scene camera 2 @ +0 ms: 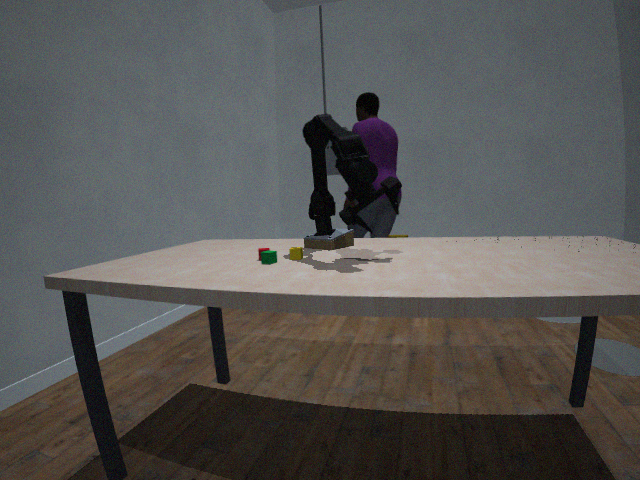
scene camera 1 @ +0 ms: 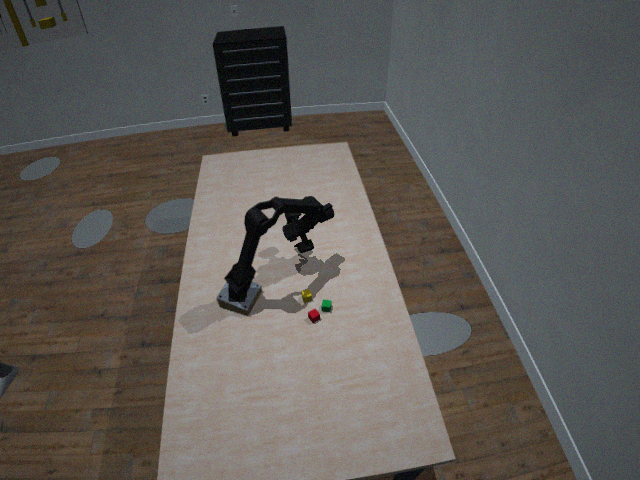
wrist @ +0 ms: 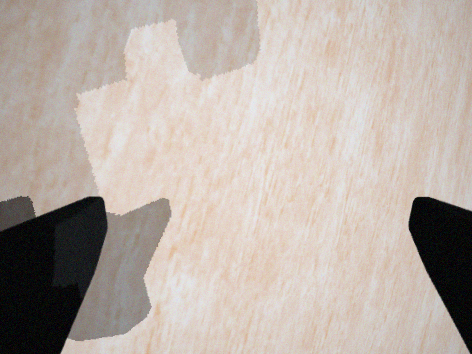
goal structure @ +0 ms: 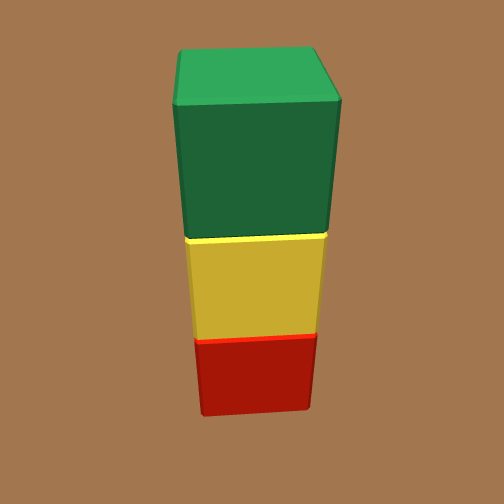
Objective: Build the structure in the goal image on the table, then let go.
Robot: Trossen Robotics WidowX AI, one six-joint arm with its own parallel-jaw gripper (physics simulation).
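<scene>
A yellow cube, a green cube and a red cube lie separately on the pale wooden table. In scene camera 2 the green cube partly covers the red one. My gripper is open and empty, with its fingers wide apart. It hangs above the table, off to the side of the cubes, beyond the yellow one in scene camera 1. No cube shows in the wrist view; bare wood and shadows show there.
The arm's base stands on the table, to the left of the cubes in scene camera 1. A dark drawer cabinet stands beyond the table's far end. A person in a purple top is behind the arm in scene camera 2.
</scene>
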